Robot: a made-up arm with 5 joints.
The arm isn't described. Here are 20 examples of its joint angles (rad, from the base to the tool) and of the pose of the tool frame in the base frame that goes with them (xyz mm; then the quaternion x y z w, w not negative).
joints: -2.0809 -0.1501 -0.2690 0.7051 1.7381
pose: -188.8 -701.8 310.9 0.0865 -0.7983 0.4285 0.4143
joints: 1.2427 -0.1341 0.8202 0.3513 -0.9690
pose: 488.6 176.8 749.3 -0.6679 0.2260 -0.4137 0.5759
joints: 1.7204 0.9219 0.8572 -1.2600 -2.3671
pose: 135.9 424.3 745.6 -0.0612 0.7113 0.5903 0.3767
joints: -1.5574 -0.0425 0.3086 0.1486 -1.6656
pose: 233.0 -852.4 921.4 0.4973 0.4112 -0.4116 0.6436
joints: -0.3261 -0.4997 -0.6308 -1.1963 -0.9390
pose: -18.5 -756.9 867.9 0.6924 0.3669 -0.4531 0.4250
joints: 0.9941 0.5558 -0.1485 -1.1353 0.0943
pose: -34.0 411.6 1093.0 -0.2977 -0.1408 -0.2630 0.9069
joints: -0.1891 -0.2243 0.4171 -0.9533 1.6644
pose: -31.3 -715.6 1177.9 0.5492 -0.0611 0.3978 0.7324
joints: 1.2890 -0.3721 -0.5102 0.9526 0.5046
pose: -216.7 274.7 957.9 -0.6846 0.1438 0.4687 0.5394
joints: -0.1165 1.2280 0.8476 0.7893 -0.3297
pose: 139.7 413.2 1016.0 -0.6357 0.2136 -0.0859 0.7368
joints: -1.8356 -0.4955 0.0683 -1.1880 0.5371
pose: 117.5 -485.5 275.1 0.9752 0.0980 0.1959 0.0318
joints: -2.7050 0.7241 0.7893 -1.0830 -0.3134
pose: 177.7 -655.8 302.5 0.7731 0.5695 0.0757 0.2689
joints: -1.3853 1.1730 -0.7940 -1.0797 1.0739
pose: -571.9 -485.4 908.2 0.2543 -0.6551 0.1441 0.6967
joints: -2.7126 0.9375 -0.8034 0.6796 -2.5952
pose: -541.6 -758.7 609.1 -0.5464 -0.2603 0.7573 0.2455
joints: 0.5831 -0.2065 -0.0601 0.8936 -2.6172
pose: 201.1 219.6 1337.3 -0.1284 -0.4393 -0.7341 0.5017
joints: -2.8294 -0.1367 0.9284 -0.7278 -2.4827
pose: 482.6 -44.8 539.4 0.0618 0.8161 0.0934 0.5670
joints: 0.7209 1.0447 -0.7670 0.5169 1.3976
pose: -455.4 308.7 782.6 -0.7927 0.3402 0.5014 0.0667
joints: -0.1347 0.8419 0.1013 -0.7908 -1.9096
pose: 19.4 -190.5 1511.0 0.0518 -0.0589 -0.9564 0.2812
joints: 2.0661 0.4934 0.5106 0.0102 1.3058
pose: 223.1 299.4 267.9 -0.5939 0.7227 -0.0306 0.3523
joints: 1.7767 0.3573 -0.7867 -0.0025 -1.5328
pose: -56.7 438.6 457.1 -0.5279 -0.6082 -0.1338 0.5775
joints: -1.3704 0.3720 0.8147 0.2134 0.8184
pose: 40.4 -827.1 1173.3 0.4097 -0.0348 0.5680 0.7130
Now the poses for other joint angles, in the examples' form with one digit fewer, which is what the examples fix.
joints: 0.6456 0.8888 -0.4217 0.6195 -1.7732
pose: -71 538 695 -0.421 -0.718 -0.219 0.508
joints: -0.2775 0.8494 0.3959 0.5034 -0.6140
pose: 42 269 1307 -0.412 -0.051 -0.214 0.884
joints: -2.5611 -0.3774 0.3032 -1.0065 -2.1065
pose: 401 -9 458 0.208 0.893 0.258 0.303
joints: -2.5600 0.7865 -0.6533 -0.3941 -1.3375
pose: -331 -783 394 0.834 0.273 -0.470 0.095
